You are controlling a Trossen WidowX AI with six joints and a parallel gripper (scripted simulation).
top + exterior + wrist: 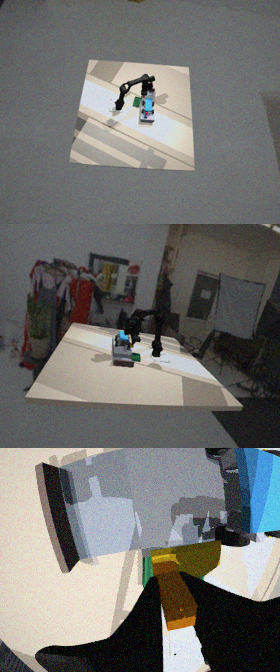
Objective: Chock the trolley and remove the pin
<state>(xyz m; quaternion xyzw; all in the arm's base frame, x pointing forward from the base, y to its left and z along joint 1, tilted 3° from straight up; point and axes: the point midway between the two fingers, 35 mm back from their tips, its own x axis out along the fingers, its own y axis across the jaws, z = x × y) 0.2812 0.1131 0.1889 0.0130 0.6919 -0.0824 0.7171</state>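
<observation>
Now: the red-headed stop pin 260 mm to the right of my gripper tip and 10 mm below it. From my gripper tip the other things lie so: blue trolley 160 mm to the right, 40 mm ahead, 30 mm below; then yellow chock 20 mm to the right, 10 mm below; then green tray 150 mm below, 70 mm behind, 50 mm to the right.
</observation>
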